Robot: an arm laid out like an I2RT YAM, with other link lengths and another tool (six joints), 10 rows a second.
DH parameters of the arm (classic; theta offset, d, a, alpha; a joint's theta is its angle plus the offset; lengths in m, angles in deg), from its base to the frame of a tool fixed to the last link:
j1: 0 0.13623 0.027 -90
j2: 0 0 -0.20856 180
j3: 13.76 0 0.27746 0
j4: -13.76 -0.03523 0.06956 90
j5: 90 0.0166 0 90
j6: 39 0.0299 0.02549 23.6
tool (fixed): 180 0.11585 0 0
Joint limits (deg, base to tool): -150..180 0..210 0..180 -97..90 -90..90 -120..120
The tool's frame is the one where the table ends.
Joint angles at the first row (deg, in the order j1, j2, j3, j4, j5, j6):
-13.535 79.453 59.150 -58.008 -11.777 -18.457
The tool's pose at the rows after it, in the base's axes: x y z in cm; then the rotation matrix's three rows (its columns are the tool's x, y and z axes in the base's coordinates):
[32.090 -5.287 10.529], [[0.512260 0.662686 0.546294], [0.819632 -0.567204 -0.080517], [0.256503 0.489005 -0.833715]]
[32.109 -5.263 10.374], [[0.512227 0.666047 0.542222], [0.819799 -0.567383 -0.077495], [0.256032 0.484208 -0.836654]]
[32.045 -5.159 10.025], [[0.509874 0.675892 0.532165], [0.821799 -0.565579 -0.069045], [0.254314 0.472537 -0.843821]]
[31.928 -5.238 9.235], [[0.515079 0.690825 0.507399], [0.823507 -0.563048 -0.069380], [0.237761 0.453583 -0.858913]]
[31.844 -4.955 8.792], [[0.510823 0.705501 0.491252], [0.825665 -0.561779 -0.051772], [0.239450 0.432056 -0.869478]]
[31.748 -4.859 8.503], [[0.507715 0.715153 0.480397], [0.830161 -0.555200 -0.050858], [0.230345 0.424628 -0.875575]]
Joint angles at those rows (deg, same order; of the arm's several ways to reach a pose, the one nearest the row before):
-13.536 79.711 59.149 -58.076 -11.778 -18.469
-13.535 80.109 59.242 -58.100 -11.869 -18.545
-13.512 80.758 59.247 -58.303 -12.085 -18.884
-13.517 82.406 59.348 -58.409 -11.618 -19.111
-13.362 83.467 59.619 -58.972 -12.206 -19.506
-13.119 83.996 59.591 -59.140 -11.889 -19.731

